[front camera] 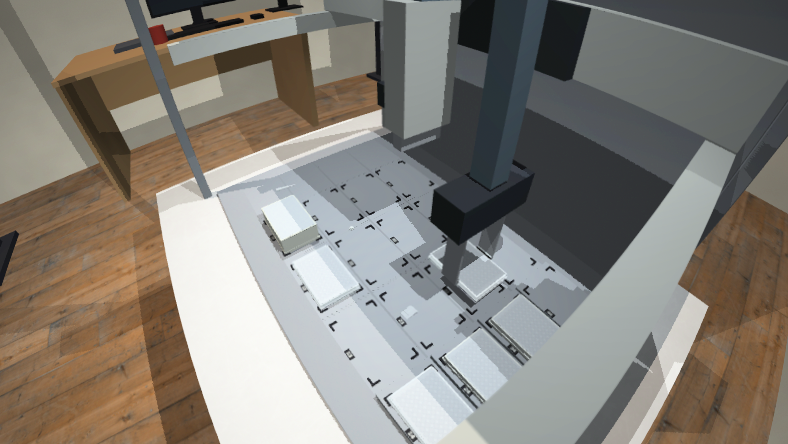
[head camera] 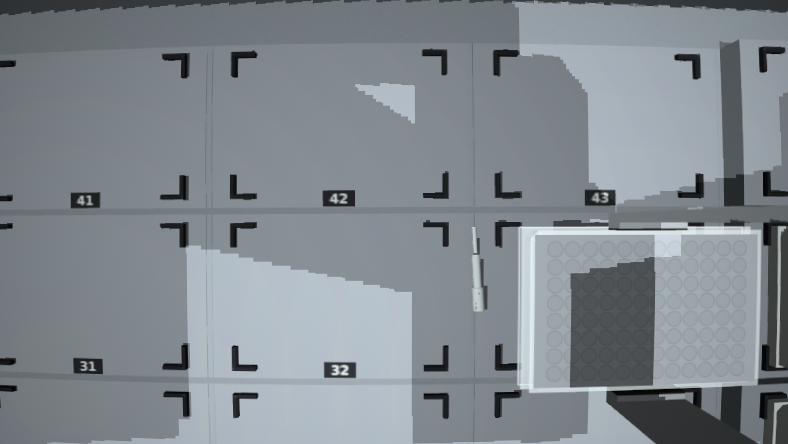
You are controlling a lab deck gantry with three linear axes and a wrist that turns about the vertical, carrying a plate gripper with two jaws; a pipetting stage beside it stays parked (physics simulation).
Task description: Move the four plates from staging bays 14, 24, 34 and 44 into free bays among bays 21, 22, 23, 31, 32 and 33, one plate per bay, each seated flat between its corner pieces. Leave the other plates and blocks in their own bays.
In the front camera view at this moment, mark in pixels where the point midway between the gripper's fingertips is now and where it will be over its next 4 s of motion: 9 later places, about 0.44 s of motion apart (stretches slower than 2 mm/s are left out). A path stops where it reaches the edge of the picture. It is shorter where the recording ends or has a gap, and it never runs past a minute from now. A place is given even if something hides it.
The gripper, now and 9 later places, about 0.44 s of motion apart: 467,265; 466,269; 465,271; 466,271; 464,276; 464,275; 466,269; 468,263; 469,256; 470,254
